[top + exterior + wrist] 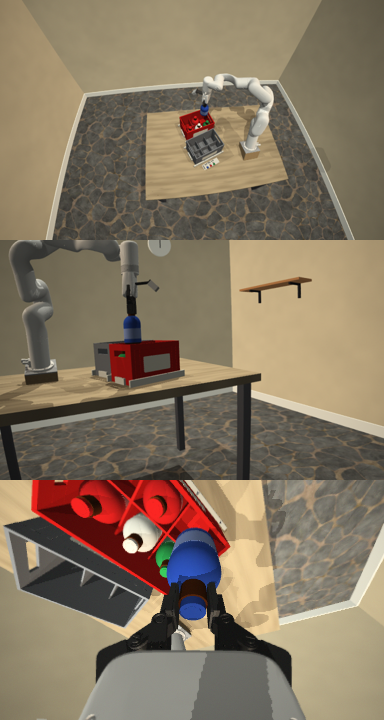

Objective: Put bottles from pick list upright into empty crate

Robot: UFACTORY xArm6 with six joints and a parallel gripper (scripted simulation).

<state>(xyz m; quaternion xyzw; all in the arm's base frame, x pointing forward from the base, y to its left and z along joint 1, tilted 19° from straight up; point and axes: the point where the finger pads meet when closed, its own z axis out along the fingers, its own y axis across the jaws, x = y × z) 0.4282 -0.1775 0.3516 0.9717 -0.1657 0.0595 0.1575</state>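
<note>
Right now the blue bottle is 70 mm below my hand. Also, from my hand: green-label bottle (240 mm below, 80 mm to the left, 40 mm behind); then white-label bottle (240 mm below, 120 mm to the left, 40 mm ahead); then red crate (240 mm below, 80 mm to the left, 60 mm ahead).
</note>
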